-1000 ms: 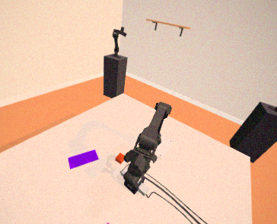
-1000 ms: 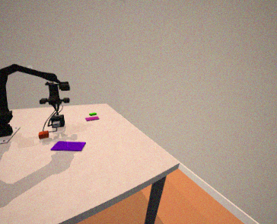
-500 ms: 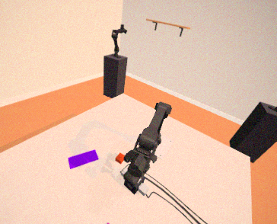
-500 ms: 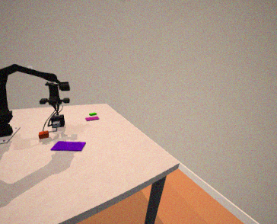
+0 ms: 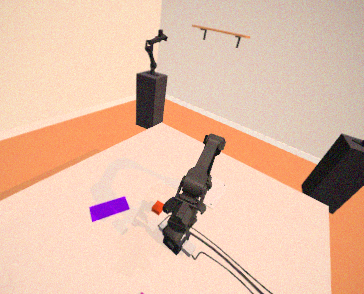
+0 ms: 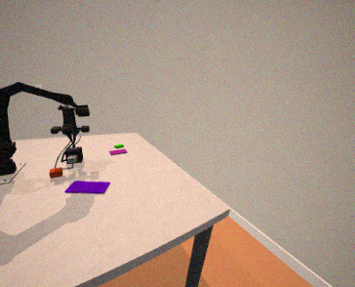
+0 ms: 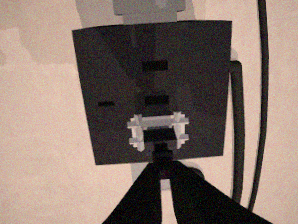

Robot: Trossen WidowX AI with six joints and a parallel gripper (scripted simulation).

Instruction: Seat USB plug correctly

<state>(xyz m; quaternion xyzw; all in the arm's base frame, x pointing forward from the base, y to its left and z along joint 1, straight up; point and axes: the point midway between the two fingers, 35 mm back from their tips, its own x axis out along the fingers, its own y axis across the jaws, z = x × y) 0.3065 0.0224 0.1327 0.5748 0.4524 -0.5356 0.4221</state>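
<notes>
Now: gripper tip 2 cm above the dark USB plug. From my gripper tip the other things lie so: magenta piece 26 cm ahead, 10 cm below, 2 cm to the right; small orange block 16 cm to the right, 10 cm behind, 9 cm below; pale-rimmed socket 4 cm below.
</notes>
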